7 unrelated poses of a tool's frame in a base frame.
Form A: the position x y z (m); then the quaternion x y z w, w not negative.
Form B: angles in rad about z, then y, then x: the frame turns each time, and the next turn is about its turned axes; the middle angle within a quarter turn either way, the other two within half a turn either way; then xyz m. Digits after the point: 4 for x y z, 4 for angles.
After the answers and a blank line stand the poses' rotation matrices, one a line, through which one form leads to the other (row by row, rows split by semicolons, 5 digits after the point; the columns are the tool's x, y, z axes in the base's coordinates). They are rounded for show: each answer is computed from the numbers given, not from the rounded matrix.
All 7 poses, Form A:
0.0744 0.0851 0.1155 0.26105 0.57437 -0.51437 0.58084
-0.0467 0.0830 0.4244 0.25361 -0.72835 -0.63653 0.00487
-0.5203 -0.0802 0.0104 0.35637 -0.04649 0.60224 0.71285
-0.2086 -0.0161 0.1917 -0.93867 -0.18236 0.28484 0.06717
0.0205 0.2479 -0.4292 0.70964 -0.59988 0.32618 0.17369
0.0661 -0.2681 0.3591 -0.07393 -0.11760 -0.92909 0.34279
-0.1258 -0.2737 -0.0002 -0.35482 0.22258 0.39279 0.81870
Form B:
-2.1364 1.2105 -0.9541 0.0744 0.0851 0.1155
-2.7346 0.3213 1.7720 -0.0467 0.0830 0.4244
1.2544 -0.5184 0.5474 -0.5203 -0.0802 0.0104
0.4585 0.5355 -2.8709 -0.2086 -0.0161 0.1917
-1.4796 -0.7360 -2.9449 0.0205 0.2479 -0.4292
-2.4538 -0.2198 0.1728 0.0661 -0.2681 0.3591
0.6863 0.6987 -0.5591 -0.1258 -0.2737 -0.0002

-0.18896 0.89741 0.39868; -0.29765 0.33455 -0.89413; -0.93579 -0.28762 0.20390
-0.87132 -0.36323 -0.32995; -0.37563 0.06103 0.92476; -0.31576 0.92970 -0.18962
0.27030 -0.89174 0.36296; 0.82547 0.02062 -0.56407; 0.49552 0.45208 0.74168
0.77122 0.30409 -0.55924; 0.38062 -0.92447 0.02221; -0.51024 -0.22999 -0.82871
0.06751 -0.96470 0.25455; -0.73808 -0.21996 -0.63785; 0.67132 -0.14482 -0.72688
-0.75406 0.65435 0.05675; -0.61957 -0.73733 0.26920; 0.21800 0.16784 0.96141
0.59235 -0.80111 0.08571; 0.48521 0.43963 0.75584; -0.64320 -0.40613 0.64912

